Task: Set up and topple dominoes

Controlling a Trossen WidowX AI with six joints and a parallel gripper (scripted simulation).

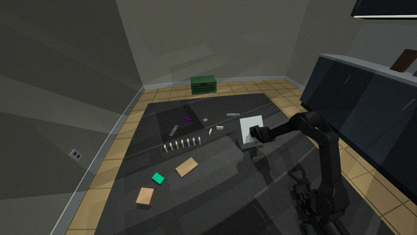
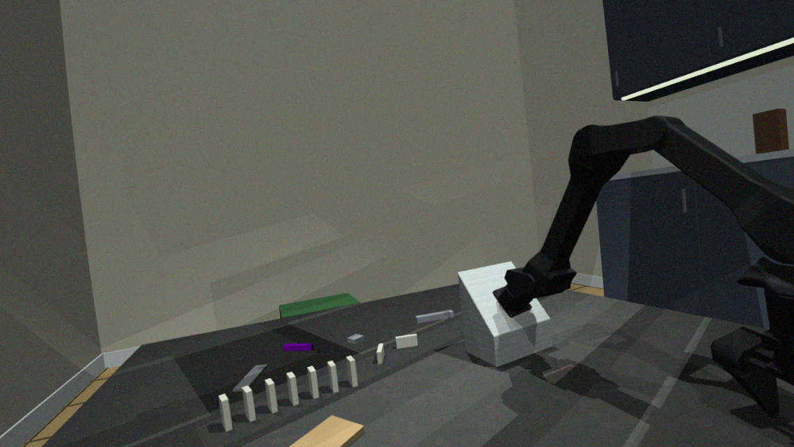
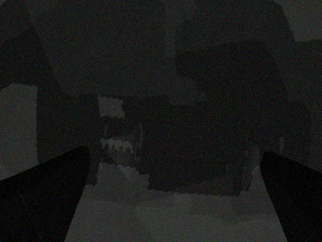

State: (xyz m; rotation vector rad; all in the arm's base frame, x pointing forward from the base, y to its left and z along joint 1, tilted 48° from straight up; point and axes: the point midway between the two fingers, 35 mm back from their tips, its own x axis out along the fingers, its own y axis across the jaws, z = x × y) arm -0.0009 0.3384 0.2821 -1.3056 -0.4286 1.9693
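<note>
Now: gripper tip 460 mm short of the tan flat board and 380 mm to the left of it. From my gripper tip the other things lie so: tan box (680 mm ahead, 270 mm to the right, 10 mm above); then green block (620 mm ahead, 350 mm to the right); then small grey block (260 mm ahead, 740 mm to the right).
</note>
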